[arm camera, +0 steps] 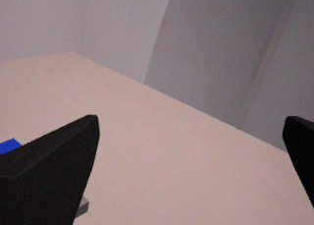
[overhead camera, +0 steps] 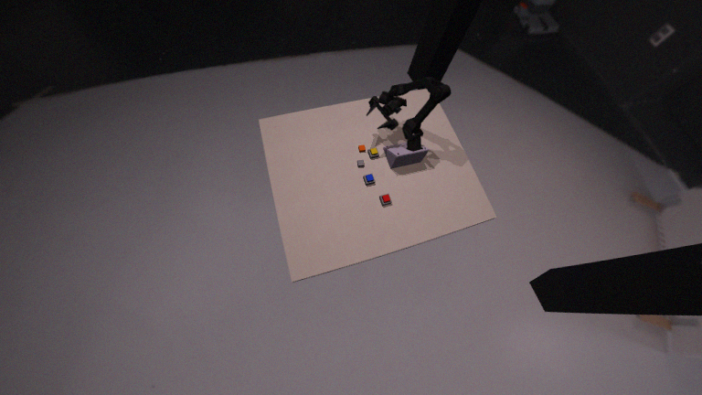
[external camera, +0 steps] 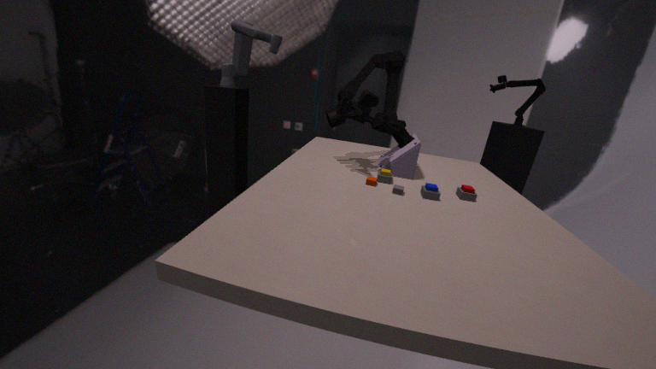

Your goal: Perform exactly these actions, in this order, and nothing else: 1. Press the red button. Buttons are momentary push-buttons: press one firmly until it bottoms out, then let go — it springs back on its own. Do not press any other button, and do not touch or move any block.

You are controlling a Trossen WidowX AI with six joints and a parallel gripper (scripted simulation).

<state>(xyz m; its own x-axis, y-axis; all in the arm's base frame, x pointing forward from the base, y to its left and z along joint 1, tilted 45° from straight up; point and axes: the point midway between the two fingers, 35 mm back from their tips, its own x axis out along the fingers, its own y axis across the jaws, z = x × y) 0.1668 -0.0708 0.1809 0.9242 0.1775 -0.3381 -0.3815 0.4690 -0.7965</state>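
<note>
Right now the red button is 34 cm to the left of my gripper tip, 18 cm below it and 4 cm ahead of it. From my gripper tip the other things lie so: grey block: 20 cm below, 11 cm to the left, 8 cm ahead; then yellow button: 18 cm below, 7 cm to the left, 1 cm behind; then orange block: 20 cm below, 4 cm ahead, 3 cm to the left.
</note>
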